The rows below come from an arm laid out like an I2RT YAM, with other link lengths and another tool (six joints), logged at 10 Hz.
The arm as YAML. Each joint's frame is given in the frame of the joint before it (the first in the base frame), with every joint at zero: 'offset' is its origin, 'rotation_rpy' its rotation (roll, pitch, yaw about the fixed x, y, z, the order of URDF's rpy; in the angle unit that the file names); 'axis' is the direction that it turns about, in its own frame. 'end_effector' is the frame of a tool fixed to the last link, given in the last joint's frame.
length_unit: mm
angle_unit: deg
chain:
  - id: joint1
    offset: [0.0, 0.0, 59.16]
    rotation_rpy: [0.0, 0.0, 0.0]
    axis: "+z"
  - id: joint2
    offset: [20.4, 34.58, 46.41]
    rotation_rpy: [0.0, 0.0, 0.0]
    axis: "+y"
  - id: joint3
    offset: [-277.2, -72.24, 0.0]
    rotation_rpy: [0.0, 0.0, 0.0]
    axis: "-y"
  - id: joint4
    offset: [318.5, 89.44, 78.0]
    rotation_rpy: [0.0, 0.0, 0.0]
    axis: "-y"
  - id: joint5
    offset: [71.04, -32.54, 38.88]
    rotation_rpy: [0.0, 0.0, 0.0]
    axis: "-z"
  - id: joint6
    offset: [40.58, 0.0, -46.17]
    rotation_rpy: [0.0, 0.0, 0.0]
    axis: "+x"
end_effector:
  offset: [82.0, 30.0, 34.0]
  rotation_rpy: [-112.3, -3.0, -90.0]
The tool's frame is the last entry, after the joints.
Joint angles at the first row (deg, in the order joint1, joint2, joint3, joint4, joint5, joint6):
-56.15 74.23 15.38 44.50 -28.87 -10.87
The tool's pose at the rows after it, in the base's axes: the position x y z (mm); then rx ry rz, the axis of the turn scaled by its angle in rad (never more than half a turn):
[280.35 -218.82 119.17 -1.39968 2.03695 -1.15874]
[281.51 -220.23 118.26 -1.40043 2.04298 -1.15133]
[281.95 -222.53 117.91 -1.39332 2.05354 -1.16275]
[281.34 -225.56 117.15 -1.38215 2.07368 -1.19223]
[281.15 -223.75 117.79 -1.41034 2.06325 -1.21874]
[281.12 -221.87 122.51 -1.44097 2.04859 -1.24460]
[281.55 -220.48 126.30 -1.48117 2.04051 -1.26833]
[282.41 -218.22 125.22 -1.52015 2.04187 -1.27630]
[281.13 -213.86 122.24 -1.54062 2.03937 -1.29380]
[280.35 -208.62 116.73 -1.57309 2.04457 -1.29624]
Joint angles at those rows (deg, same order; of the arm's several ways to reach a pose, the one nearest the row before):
-56.07 74.57 15.59 44.38 -29.18 -11.20
-56.00 75.02 15.98 44.04 -29.02 -11.25
-55.94 75.49 16.15 44.55 -28.21 -11.29
-55.90 75.87 16.04 45.60 -26.60 -11.65
-55.90 75.41 15.86 45.64 -26.71 -13.26
-55.94 73.86 15.94 44.35 -27.06 -14.92
-55.91 72.30 16.25 42.30 -27.16 -17.16
-55.63 71.51 16.36 40.58 -26.86 -19.20
-55.33 70.85 15.43 40.90 -26.43 -20.39
-54.85 70.15 14.57 40.19 -25.79 -22.02

